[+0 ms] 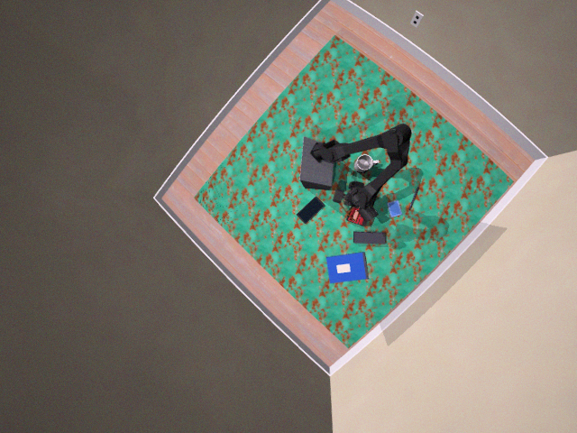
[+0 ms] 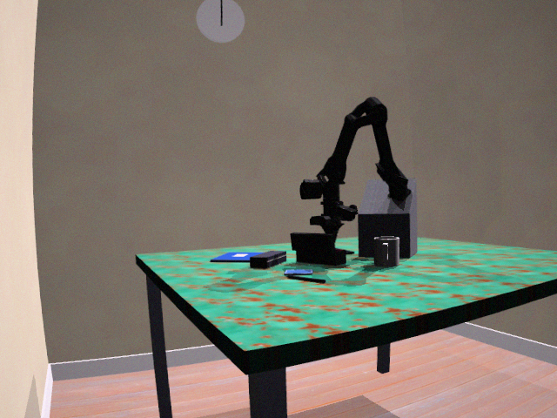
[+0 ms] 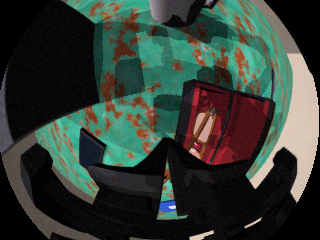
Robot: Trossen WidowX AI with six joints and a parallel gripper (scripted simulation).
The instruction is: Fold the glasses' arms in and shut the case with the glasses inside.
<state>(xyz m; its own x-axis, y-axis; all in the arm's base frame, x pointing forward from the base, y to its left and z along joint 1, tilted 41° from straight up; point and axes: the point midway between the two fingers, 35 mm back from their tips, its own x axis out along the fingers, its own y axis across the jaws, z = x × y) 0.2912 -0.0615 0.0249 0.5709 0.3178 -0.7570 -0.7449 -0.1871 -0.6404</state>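
My hand is 5 cm above the glasses, 4 cm short of it and 3 cm to the left of it. From my hand the other things lie so: black glasses case (7 cm ahead, 4 cm below, 1 cm to the left); then glasses case lid (10 cm ahead, 2 cm to the left, 2 cm below); then grey mug (19 cm to the left, 8 cm behind, 5 cm below).
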